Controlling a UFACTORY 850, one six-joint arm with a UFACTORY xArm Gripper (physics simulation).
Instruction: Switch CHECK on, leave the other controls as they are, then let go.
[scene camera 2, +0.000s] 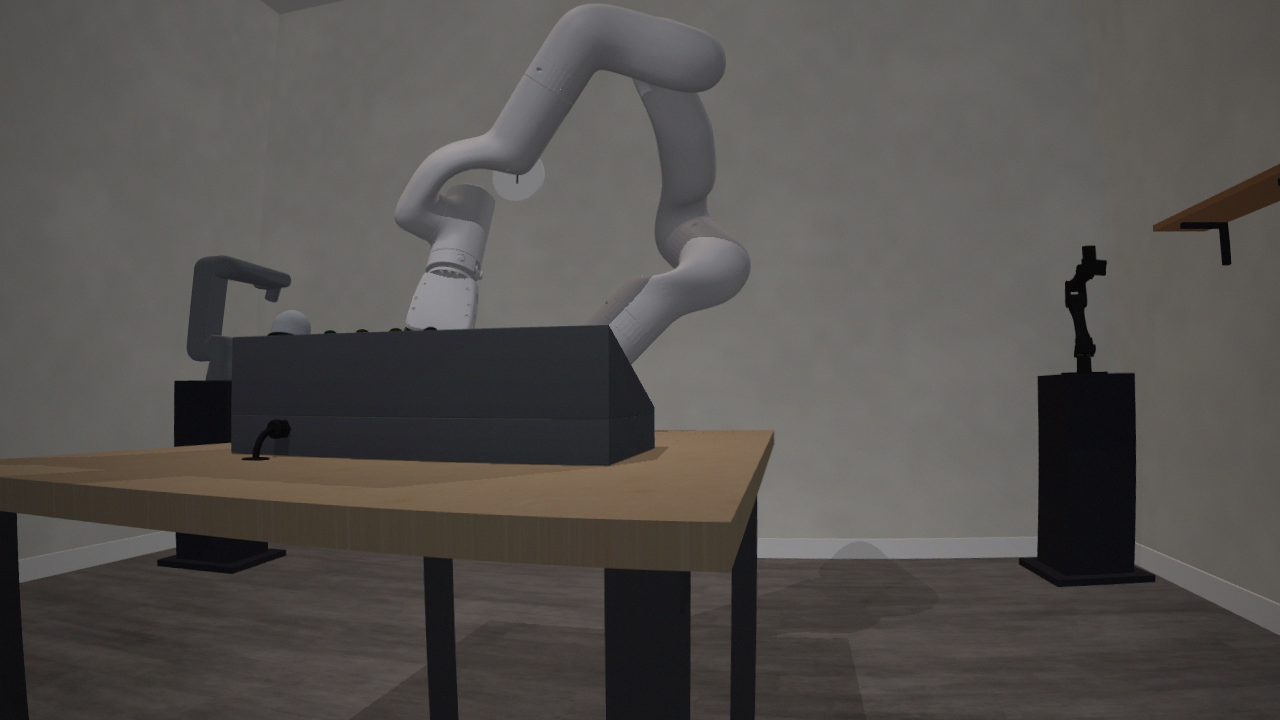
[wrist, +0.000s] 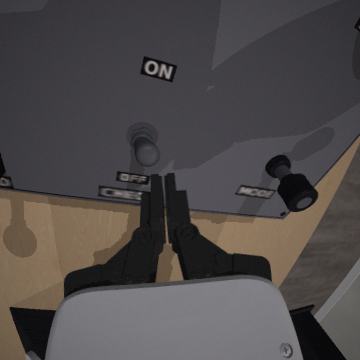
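Note:
The CHECK switch is a grey toggle lever (wrist: 146, 152) in the wrist view, on a dark sloped panel (wrist: 75, 100) (scene camera 2: 420, 376). The lever leans toward the OFF label (wrist: 133, 178), away from the ON label (wrist: 158, 69). The CHECK label (wrist: 120, 193) is partly hidden by a finger. My gripper (wrist: 163, 186) is shut and empty. Its fingertips are just below and right of the lever tip in the wrist view; whether they touch it I cannot tell. In the scene view the fingers are hidden behind the console.
A black MODE knob (wrist: 297, 192) on a stalk stands right of my fingers, near the panel's lower edge. A black part shows at the wrist view's left edge. The console stands on a wooden table (scene camera 2: 680, 501). A white dome (scene camera 2: 290, 323) shows above its top edge.

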